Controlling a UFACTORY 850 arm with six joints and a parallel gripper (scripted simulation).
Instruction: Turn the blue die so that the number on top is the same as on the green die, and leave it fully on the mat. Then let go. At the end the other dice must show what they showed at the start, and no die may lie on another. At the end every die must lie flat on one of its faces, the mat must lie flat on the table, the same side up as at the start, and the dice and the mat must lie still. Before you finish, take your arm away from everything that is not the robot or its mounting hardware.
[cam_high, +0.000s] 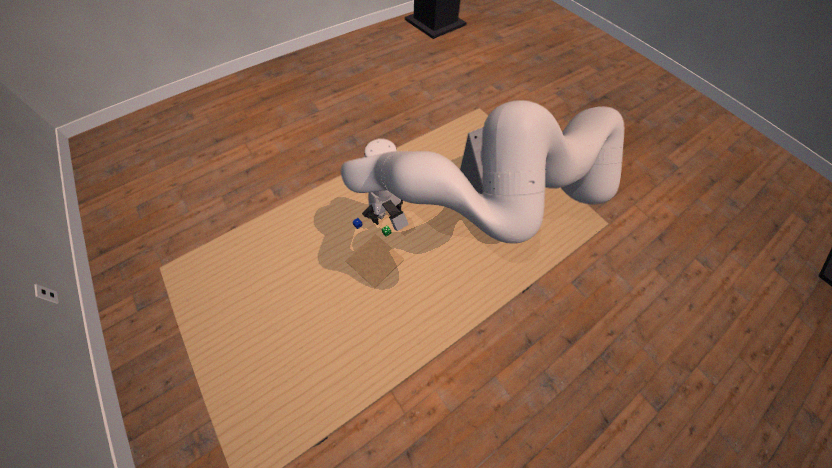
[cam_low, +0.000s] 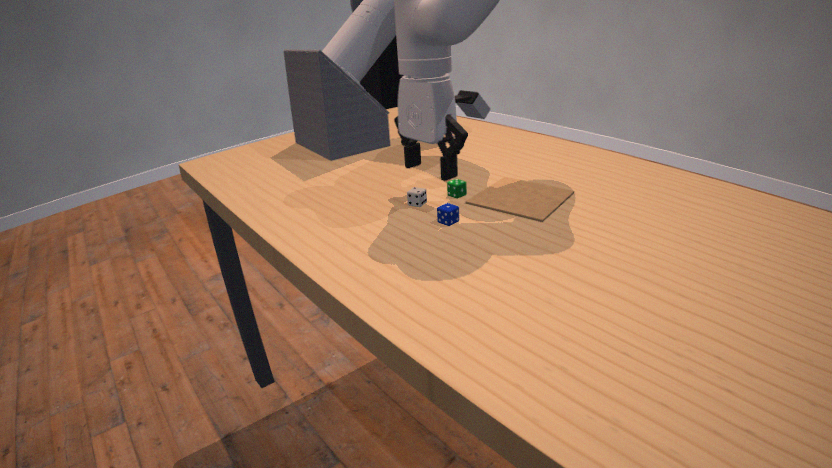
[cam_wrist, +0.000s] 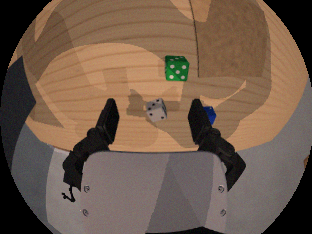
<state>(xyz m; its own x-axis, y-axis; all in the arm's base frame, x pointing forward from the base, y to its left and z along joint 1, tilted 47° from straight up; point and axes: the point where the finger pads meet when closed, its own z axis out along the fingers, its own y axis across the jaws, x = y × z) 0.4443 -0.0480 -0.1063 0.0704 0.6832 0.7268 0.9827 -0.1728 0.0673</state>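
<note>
The white die is 4 cm to the right of my hand and 4 cm below it. From my hand the other things lie so: blue die: 9 cm ahead, 6 cm to the right, 4 cm below; mat: 12 cm ahead, 9 cm to the left, 5 cm below; green die: 3 cm ahead, 3 cm to the left, 4 cm below.
</note>
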